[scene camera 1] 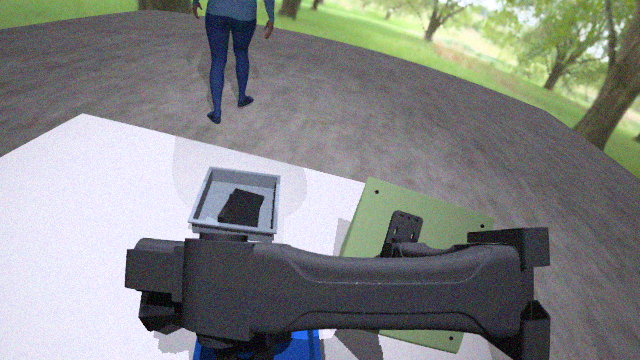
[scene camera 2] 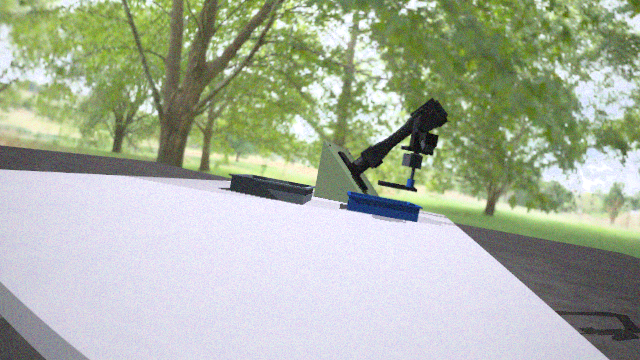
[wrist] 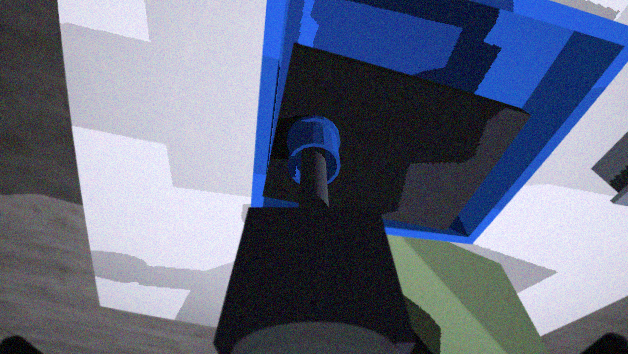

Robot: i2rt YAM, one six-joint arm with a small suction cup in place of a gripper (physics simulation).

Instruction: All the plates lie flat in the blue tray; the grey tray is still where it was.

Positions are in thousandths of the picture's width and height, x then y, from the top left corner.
On the table rests a blue tray (scene camera 2: 559, 562). Further things: my suction cup (scene camera 1: 405, 943) and a grey tray (scene camera 1: 343, 510).
The blue tray also shows in the wrist view (wrist: 883, 191). My suction cup also shows in the wrist view (wrist: 493, 371).
